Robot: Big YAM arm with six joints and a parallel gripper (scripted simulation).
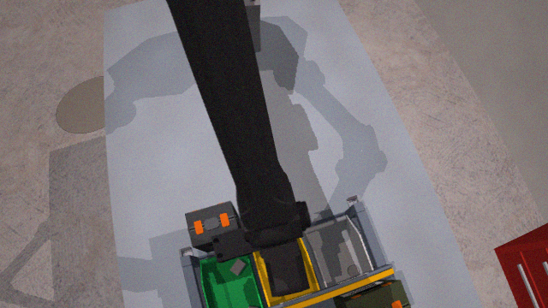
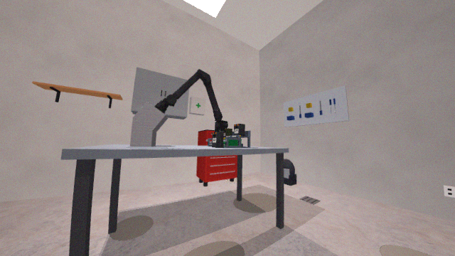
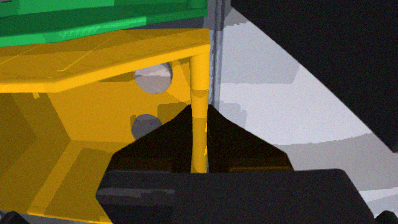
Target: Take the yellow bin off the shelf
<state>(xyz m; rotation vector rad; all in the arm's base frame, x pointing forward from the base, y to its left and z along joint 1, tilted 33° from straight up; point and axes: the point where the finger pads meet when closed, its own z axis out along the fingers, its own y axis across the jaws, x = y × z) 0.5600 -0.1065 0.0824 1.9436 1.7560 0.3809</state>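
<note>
Right now my hand is 80 mm short of the yellow bin, 10 mm to the left of it and 10 mm below it. Also, from my hand: green bin (120 mm to the right, 60 mm ahead); grey bin (100 mm to the left, 100 mm ahead).
</note>
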